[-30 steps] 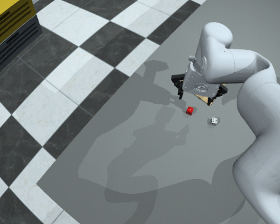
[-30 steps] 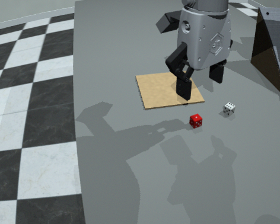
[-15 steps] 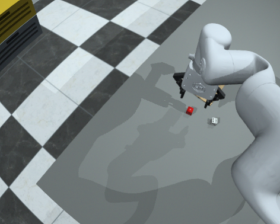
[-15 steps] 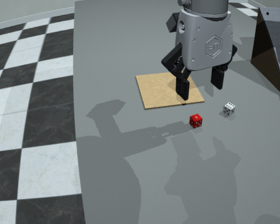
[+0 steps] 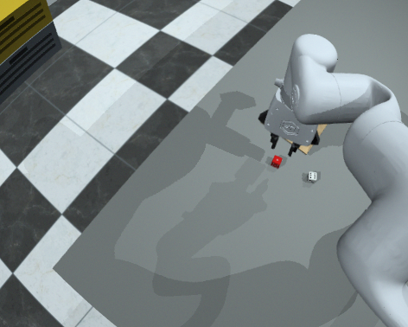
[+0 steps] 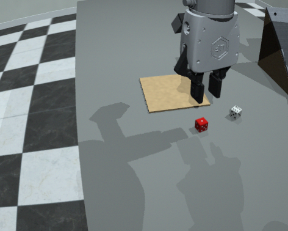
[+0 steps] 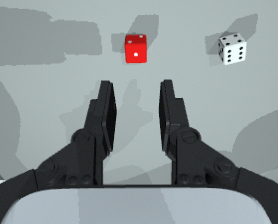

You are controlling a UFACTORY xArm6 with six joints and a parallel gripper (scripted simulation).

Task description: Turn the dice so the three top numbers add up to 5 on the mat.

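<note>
The red die lies 9 cm below my hand. Round my hand: white die: 9 cm behind, 3 cm to the right, 9 cm below; tan mat: 4 cm ahead, 14 cm to the right, 10 cm below; black die: 1 cm behind, 25 cm to the right, 9 cm below.
</note>
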